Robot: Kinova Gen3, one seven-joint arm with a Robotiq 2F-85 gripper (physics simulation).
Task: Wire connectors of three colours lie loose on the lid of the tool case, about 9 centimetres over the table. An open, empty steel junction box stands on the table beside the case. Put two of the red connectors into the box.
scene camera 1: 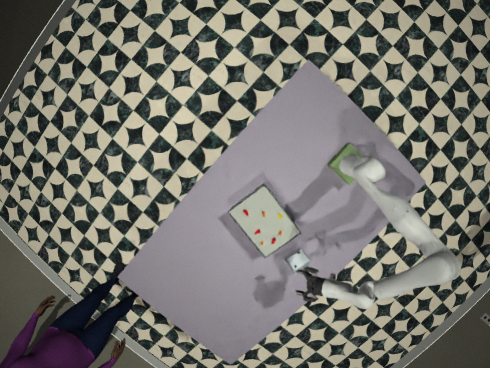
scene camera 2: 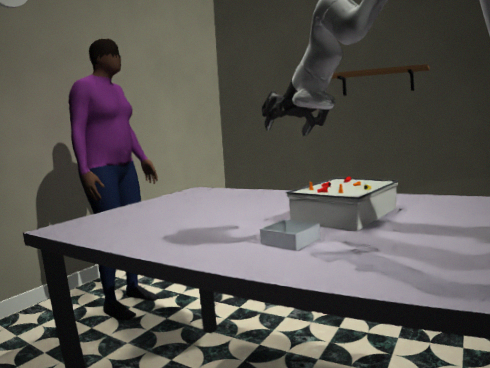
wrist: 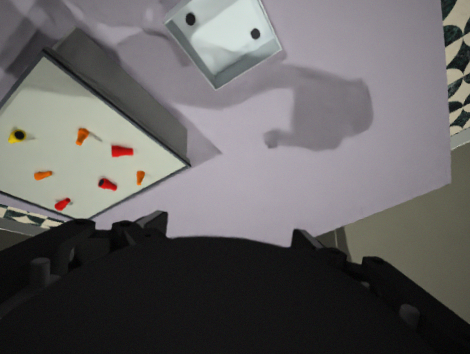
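Pixels of known places: gripper, fingertip midpoint: [scene camera 1: 296,281] [scene camera 2: 285,130] [wrist: 229,234]; arm's base, origin of the base link: [scene camera 1: 348,165].
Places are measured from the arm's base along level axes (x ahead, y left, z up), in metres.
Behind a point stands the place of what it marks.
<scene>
Three red connectors lie apart on the pale lid of the tool case [scene camera 1: 267,198] {x 0.383, y -0.180, z 0.027 m} [scene camera 2: 325,211] {x 0.489, y 0.039, z -0.014 m} [wrist: 55,90] {x 0.417, y 0.020, z 0.027 m}. One red connector [scene camera 1: 273,240] {x 0.511, y -0.019, z 0.043 m} [scene camera 2: 324,189] {x 0.508, y -0.010, z 0.036 m} [wrist: 122,151] {x 0.514, y -0.009, z 0.038 m} is nearest the box, another red connector [scene camera 1: 257,231] {x 0.532, y -0.106, z 0.037 m} [wrist: 107,184] {x 0.532, y -0.094, z 0.039 m} lies near the middle, and the third red connector [scene camera 1: 245,212] {x 0.500, y -0.213, z 0.043 m} [scene camera 2: 348,179] {x 0.496, y -0.207, z 0.035 m} [wrist: 62,203] {x 0.498, y -0.204, z 0.037 m} is near the far edge. The open steel junction box [scene camera 1: 298,261] {x 0.531, y 0.196, z -0.057 m} [scene camera 2: 280,239] {x 0.528, y 0.233, z -0.037 m} [wrist: 247,61] {x 0.576, y 0.178, z -0.040 m} stands beside the case, with two dark round spots on its floor. My gripper [scene camera 1: 302,283] {x 0.545, y 0.142, z 0.204 m} [scene camera 2: 287,129] {x 0.545, y 0.142, z 0.204 m} [wrist: 229,234] {x 0.545, y 0.142, z 0.204 m} is open and empty, high above the table, past the box from the case.
Orange connectors [scene camera 1: 263,214] {x 0.451, y -0.142, z 0.035 m} [scene camera 2: 341,188] {x 0.460, y -0.015, z 0.040 m} [wrist: 82,136] {x 0.463, y -0.014, z 0.040 m} [wrist: 140,177] {x 0.561, y -0.043, z 0.040 m} [wrist: 43,175] {x 0.451, y -0.139, z 0.035 m} and a yellow connector [scene camera 1: 280,216] {x 0.402, y -0.077, z 0.039 m} [scene camera 2: 367,187] {x 0.401, y -0.068, z 0.035 m} [wrist: 17,135] {x 0.404, y -0.068, z 0.038 m} share the lid; one orange lies close to the red nearest the box. A person [scene camera 1: 65,345] [scene camera 2: 105,120] stands beyond the table's end.
</scene>
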